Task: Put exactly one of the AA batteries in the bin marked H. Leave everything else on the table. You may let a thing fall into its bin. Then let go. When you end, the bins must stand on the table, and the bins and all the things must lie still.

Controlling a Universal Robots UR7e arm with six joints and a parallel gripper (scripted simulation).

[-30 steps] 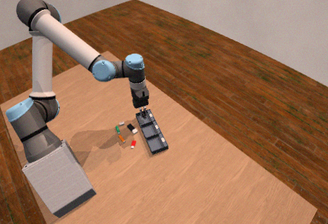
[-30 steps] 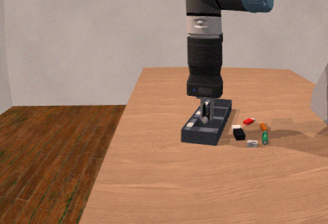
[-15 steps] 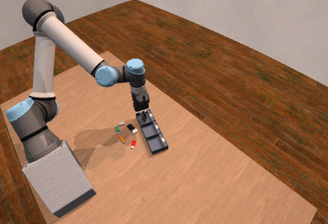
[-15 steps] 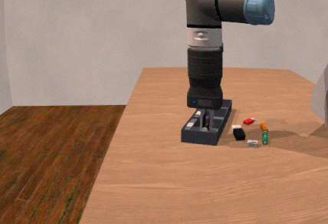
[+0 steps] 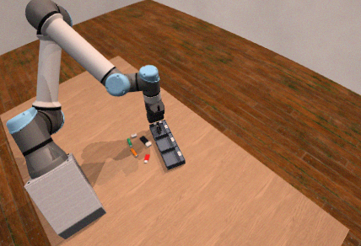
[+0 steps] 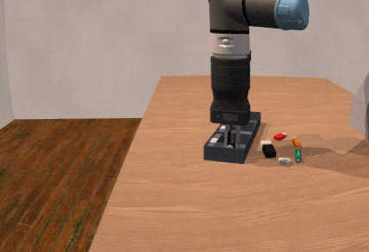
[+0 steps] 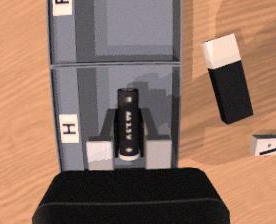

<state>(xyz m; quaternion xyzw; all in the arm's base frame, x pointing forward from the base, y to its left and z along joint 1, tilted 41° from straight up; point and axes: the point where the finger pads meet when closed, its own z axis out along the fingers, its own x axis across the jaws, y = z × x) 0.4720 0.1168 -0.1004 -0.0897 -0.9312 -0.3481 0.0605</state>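
The dark three-compartment bin lies 8 cm to the right of my hand, 2 cm below it and 1 cm behind it. From my hand the other things lie so: small white piece 11 cm behind, 5 cm to the left, 3 cm below; then black-and-white block 8 cm behind, 3 cm below, 2 cm to the right; then black AA battery 1 cm below.
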